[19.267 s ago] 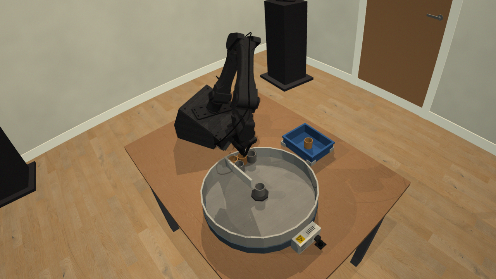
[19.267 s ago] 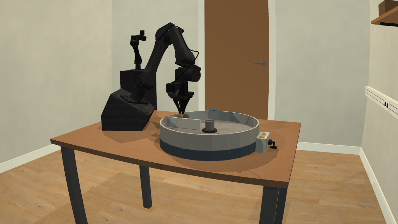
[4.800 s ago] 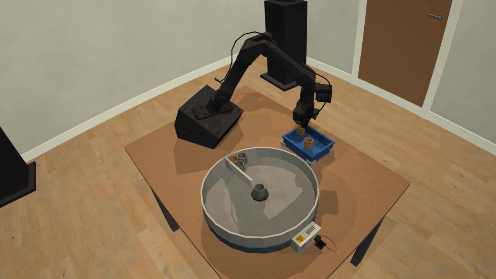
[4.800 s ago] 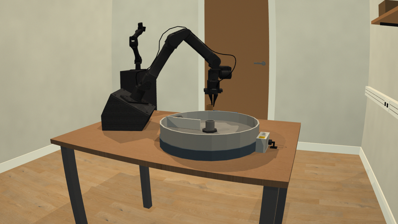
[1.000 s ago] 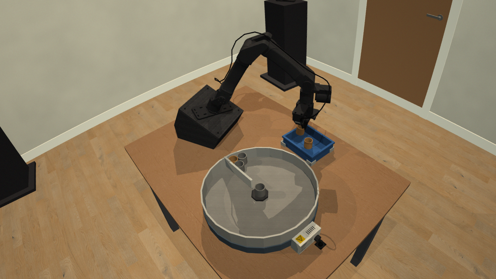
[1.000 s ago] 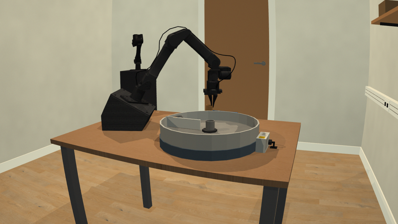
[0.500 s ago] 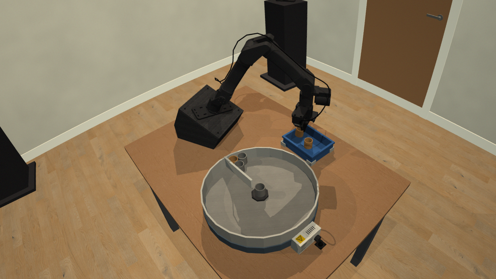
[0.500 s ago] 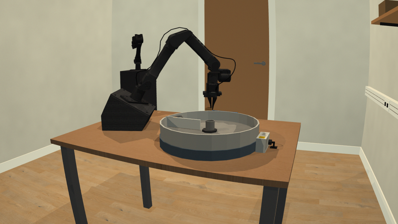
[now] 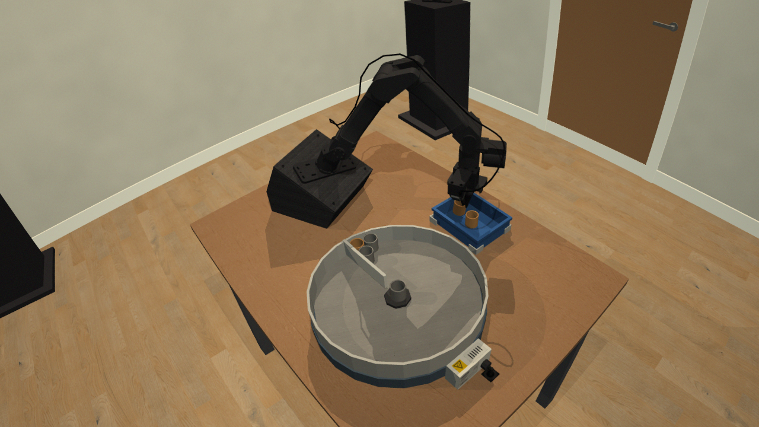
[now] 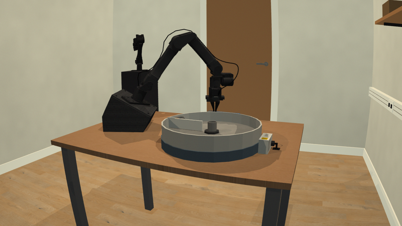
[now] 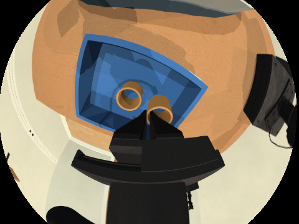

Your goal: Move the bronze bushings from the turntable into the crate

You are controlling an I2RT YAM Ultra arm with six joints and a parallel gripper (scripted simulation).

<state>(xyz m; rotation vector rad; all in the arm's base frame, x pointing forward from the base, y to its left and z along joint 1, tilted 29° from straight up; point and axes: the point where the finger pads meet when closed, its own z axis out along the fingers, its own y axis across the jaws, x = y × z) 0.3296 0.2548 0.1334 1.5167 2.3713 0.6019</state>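
Right now my hand is 3 cm short of the blue crate, 3 cm above it and 1 cm to the left of it. Also, from my hand: grey turntable: 36 cm to the right, 16 cm ahead.
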